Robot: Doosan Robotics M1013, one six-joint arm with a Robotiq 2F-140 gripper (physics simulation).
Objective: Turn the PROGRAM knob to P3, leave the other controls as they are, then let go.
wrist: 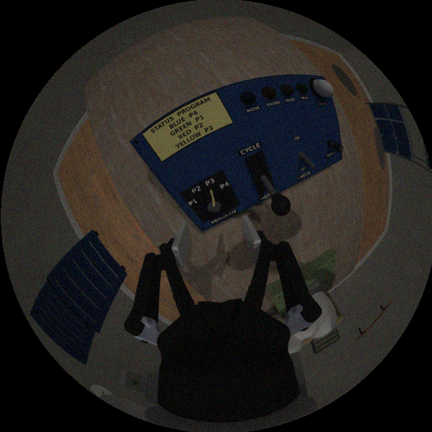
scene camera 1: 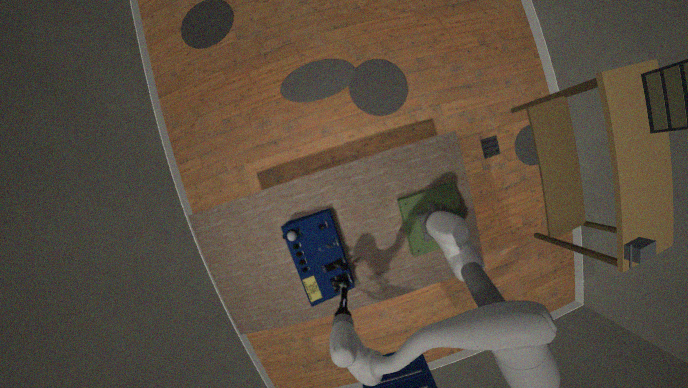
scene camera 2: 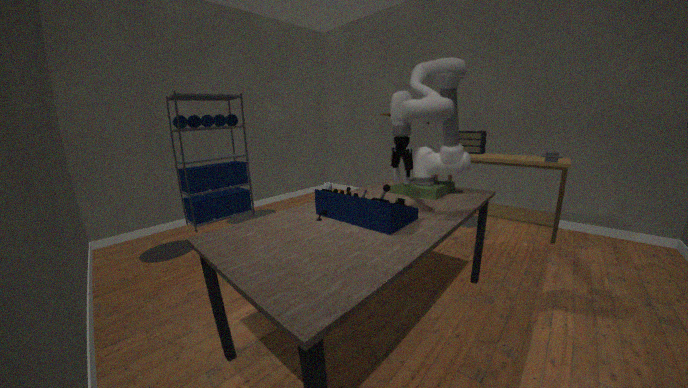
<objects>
same spot on blue control box: (wrist: 221, 139) = (scene camera 1: 319, 278)
</objects>
